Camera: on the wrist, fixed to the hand. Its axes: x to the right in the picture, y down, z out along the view.
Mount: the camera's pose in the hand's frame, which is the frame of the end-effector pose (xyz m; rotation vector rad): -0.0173 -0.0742 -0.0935 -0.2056 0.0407 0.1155
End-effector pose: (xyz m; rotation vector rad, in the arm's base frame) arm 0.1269 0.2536 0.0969 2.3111 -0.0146 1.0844
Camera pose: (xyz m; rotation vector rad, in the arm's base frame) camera 0.0680 0.3588 0.0946 2.1251 -0.2357 1.1309
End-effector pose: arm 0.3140 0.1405 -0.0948 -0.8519 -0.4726 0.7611
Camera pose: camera 0.3932 0.0497 -0.0906 -1.0919 -0.4738 0.8087
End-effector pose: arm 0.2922 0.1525 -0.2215 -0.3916 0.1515 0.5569
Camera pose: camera 0.3146 0.0489 -0.2791 -0.5971 0.1572 0.6812
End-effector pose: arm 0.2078 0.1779 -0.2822 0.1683 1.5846 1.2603
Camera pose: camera 0.1774 0.0760 -0.3392 0.1055 1.4857 1.5161
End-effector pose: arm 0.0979 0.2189 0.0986 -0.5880 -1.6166 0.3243
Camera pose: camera 0.1769 0.1360 0.1366 -0.8418 -1.5906 0.2307
